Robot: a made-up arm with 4 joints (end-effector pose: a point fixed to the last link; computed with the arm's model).
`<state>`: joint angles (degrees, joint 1 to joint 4).
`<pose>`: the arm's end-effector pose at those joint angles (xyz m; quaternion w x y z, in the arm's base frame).
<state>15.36 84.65 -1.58 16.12</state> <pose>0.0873 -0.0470 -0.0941 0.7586 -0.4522 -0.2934 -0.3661</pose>
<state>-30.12 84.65 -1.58 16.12</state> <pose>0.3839 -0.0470 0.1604 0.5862 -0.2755 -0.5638 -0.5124</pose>
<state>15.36 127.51 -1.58 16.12</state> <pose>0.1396 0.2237 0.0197 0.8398 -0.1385 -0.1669 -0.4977</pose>
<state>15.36 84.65 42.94 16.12</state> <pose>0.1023 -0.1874 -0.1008 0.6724 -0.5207 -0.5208 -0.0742</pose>
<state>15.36 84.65 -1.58 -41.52</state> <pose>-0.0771 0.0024 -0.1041 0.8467 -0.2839 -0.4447 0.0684</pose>
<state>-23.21 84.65 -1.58 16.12</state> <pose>0.3533 -0.0470 0.1077 0.6191 -0.3059 -0.5275 -0.4949</pose>
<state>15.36 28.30 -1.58 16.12</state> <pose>0.0526 -0.3888 0.0805 0.4960 -0.7635 -0.3959 -0.1199</pose>
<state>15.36 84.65 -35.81 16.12</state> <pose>0.1284 0.0404 -0.0418 0.7481 -0.3527 -0.0867 -0.5554</pose>
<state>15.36 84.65 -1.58 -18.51</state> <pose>-0.0060 0.0031 -0.1018 0.8366 -0.3624 -0.3960 -0.1092</pose>
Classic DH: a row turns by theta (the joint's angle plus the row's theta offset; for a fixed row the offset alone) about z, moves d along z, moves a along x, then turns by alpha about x. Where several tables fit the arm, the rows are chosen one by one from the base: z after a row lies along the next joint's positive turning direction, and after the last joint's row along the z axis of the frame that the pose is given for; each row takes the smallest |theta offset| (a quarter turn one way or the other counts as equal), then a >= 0, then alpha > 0; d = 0 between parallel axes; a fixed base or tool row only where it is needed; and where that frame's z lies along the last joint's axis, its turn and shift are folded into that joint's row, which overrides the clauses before.
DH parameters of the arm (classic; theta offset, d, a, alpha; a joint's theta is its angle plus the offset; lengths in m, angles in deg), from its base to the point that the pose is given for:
base (fixed): 0 0.387 -0.068 -90
joint 1: 80.25 -0.0306 0.0557 98.59
joint 2: 23.99 0.0583 -0.1178 -136.77
joint 3: 35.87 0.0173 0.0181 -136.68
joint 4: 82.2 0.453 0.1411 120.42
tool (fixed): -57.43 0.1265 0 0

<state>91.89 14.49 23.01 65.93</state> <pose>-0.0611 -0.4626 0.1375 0.4886 -0.7575 -0.3060 0.3063</pose>
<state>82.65 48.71 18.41 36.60</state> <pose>-0.3213 -0.3647 0.0878 0.6636 -0.7145 -0.0832 0.2055</pose>
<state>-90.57 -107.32 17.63 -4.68</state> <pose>-0.4595 0.0707 0.4841 0.2335 0.8748 -0.3770 0.1953</pose>
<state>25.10 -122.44 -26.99 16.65</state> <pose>0.2333 0.0298 0.6277 0.4402 0.6595 0.4242 -0.4374</pose>
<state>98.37 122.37 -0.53 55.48</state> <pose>-0.4797 0.0966 0.0877 0.4925 -0.6447 0.4858 -0.3252</pose>
